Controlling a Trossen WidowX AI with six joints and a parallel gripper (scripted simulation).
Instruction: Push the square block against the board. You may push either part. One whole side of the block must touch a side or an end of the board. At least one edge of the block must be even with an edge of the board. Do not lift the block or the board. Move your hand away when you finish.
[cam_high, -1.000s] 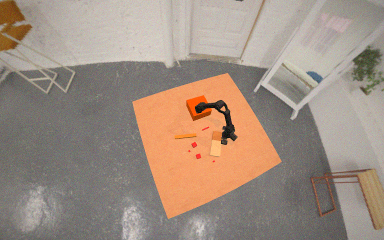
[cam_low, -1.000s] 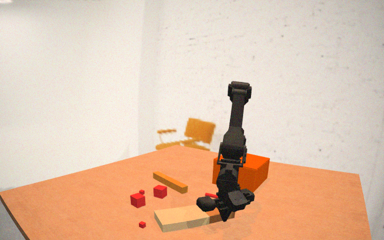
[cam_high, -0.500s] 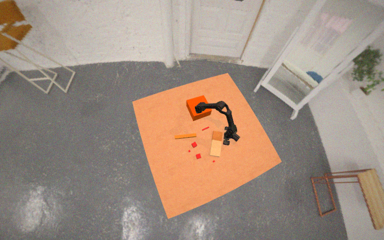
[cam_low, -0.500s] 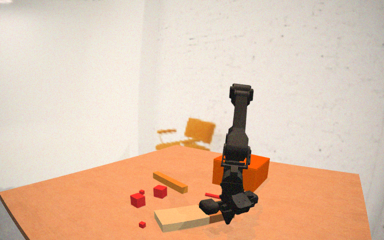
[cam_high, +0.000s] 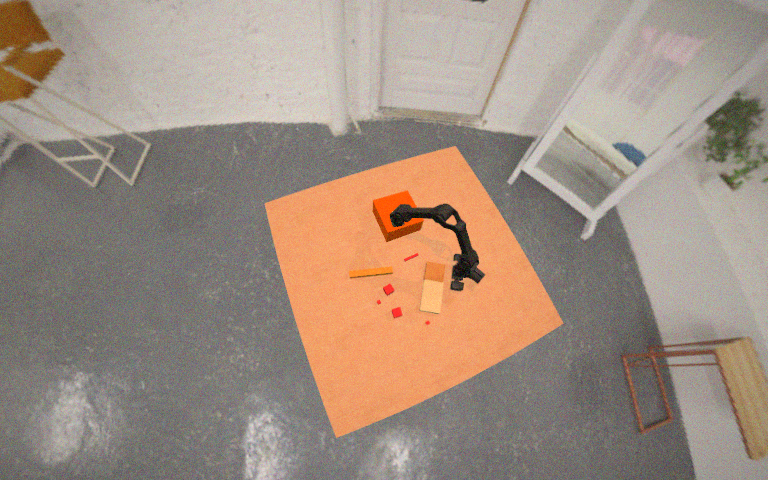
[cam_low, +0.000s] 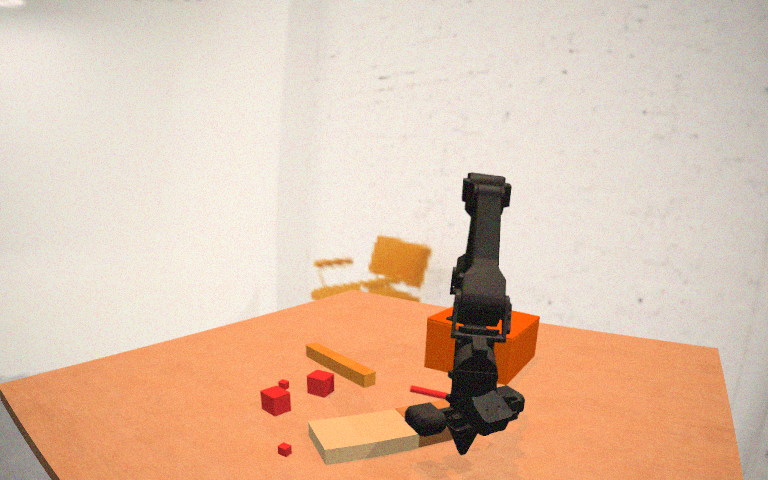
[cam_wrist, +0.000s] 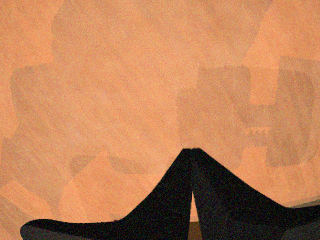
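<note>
Now: gripper tip 10 cm to the left of the square block, 5 cm past it and 1 cm below it. Also, from my gripper tip: long orange bar 41 cm to the right, 13 cm behind, 1 cm above; board 15 cm to the right, 7 cm ahead, 1 cm above; thin red stick 19 cm to the right, 16 cm behind.
</note>
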